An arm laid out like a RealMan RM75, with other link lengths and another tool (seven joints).
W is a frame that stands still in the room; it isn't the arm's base.
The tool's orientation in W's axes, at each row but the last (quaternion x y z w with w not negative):
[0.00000, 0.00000, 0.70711, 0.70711]
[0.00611, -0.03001, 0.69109, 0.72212]
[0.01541, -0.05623, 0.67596, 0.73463]
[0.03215, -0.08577, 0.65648, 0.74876]
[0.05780, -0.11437, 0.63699, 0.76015]
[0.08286, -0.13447, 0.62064, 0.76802]
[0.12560, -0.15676, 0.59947, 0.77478]
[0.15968, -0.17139, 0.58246, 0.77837]
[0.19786, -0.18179, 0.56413, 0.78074]
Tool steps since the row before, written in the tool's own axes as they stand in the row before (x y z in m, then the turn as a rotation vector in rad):
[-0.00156, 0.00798, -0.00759, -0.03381, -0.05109, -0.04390]
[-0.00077, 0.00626, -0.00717, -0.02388, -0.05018, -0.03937]
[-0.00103, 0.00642, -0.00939, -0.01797, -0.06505, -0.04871]
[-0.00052, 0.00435, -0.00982, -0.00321, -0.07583, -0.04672]
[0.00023, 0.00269, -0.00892, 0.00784, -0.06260, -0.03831]
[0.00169, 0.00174, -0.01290, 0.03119, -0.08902, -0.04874]
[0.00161, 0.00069, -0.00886, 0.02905, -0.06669, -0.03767]
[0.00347, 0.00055, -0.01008, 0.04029, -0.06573, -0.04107]
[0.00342, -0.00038, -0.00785, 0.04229, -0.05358, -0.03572]
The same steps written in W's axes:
[-0.00798, -0.00156, -0.00759, 0.05109, -0.03381, -0.04390]
[-0.00603, -0.00013, -0.00740, 0.05045, -0.02409, -0.03889]
[-0.00589, 0.00046, -0.00978, 0.06629, -0.01858, -0.04677]
[-0.00352, 0.00166, -0.01002, 0.07860, -0.00594, -0.04160]
[-0.00171, 0.00279, -0.00873, 0.06656, 0.00506, -0.03149]
[-0.00003, 0.00574, -0.01180, 0.09794, 0.02416, -0.03313]
[0.00052, 0.00499, -0.00751, 0.07480, 0.02360, -0.02364]
[0.00120, 0.00762, -0.00738, 0.07710, 0.03496, -0.02153]
[0.00186, 0.00669, -0.00502, 0.06580, 0.03729, -0.01468]

